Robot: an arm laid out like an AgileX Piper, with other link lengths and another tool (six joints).
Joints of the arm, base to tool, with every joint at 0 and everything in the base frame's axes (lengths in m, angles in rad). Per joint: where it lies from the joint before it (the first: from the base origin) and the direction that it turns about. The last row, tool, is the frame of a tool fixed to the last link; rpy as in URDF.
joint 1: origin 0 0 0.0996 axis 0 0 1
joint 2: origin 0 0 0 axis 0 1 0
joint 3: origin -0.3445 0 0.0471 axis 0 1 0
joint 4: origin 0.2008 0 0.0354 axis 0.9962 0 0.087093
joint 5: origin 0 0 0 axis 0 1 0
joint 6: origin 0.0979 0 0.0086 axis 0.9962 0 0.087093
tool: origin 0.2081 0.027 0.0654 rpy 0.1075 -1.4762 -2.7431
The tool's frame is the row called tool.
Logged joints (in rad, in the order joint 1, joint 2, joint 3, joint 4, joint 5, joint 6), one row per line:
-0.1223, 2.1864, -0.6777, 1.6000, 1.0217, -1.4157
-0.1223, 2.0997, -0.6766, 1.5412, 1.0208, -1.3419
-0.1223, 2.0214, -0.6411, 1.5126, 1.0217, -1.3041
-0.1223, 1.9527, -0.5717, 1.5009, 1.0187, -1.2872
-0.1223, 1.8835, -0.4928, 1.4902, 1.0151, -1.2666
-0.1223, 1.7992, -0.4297, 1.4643, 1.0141, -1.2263
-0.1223, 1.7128, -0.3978, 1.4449, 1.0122, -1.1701
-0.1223, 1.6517, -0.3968, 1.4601, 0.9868, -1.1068
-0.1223, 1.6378, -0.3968, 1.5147, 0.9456, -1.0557
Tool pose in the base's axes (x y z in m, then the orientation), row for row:
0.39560, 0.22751, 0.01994, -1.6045, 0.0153, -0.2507
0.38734, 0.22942, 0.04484, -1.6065, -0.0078, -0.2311
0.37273, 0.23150, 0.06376, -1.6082, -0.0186, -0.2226
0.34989, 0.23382, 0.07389, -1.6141, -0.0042, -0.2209
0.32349, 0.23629, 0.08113, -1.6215, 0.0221, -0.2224
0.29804, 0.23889, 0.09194, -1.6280, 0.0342, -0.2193
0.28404, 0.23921, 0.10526, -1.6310, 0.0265, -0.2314
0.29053, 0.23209, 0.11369, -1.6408, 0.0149, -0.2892
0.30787, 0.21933, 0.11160, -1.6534, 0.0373, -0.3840
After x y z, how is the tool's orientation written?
As angles about the fixed x, y, z axes (roll, pitch, yaw), in radians.
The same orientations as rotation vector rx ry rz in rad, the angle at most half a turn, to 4 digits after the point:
-1.5933, 0.2128, -0.1821
-1.5996, 0.1796, -0.1853
-1.6029, 0.1646, -0.1873
-1.6074, 0.1750, -0.1740
-1.6116, 0.1971, -0.1534
-1.6169, 0.2045, -0.1407
-1.6198, 0.2088, -0.1560
-1.6260, 0.2483, -0.2089
-1.6237, 0.3447, -0.2612

